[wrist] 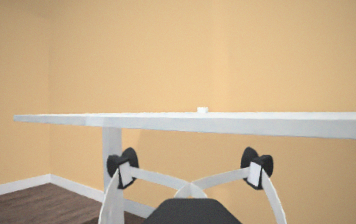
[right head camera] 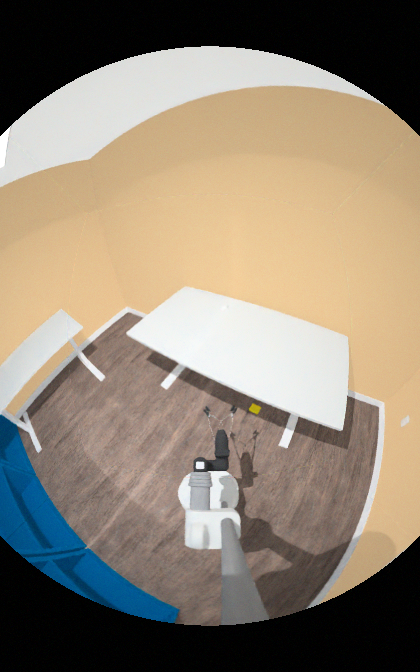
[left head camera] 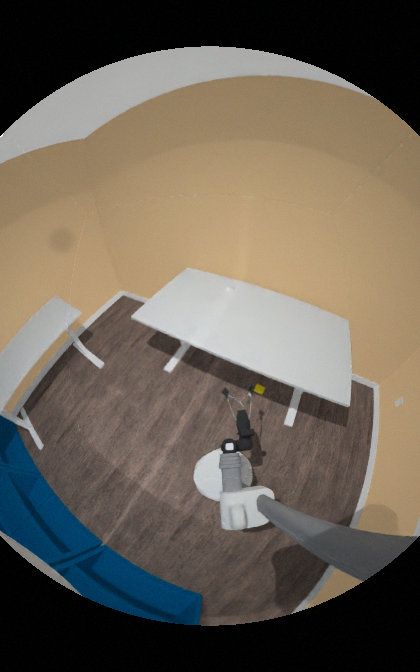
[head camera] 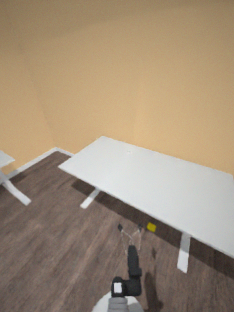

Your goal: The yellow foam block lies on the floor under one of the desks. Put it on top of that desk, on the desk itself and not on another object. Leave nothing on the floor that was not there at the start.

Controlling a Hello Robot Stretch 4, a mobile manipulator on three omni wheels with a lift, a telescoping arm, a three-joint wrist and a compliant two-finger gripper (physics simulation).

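Note:
The yellow foam block lies on the floor by the front edge of the white desk, between its two feet. The block does not show in the wrist view. My gripper is open, with its fingers wide apart and no object between them. It is above the floor in front of the desk, and in the head views it appears left of the block. In the wrist view the fingertips appear below the line of the desk's front edge.
A small white object is on the desk near its back edge. The desk's right foot stands right of the block. A second white desk is at the left. A blue structure is at the lower left.

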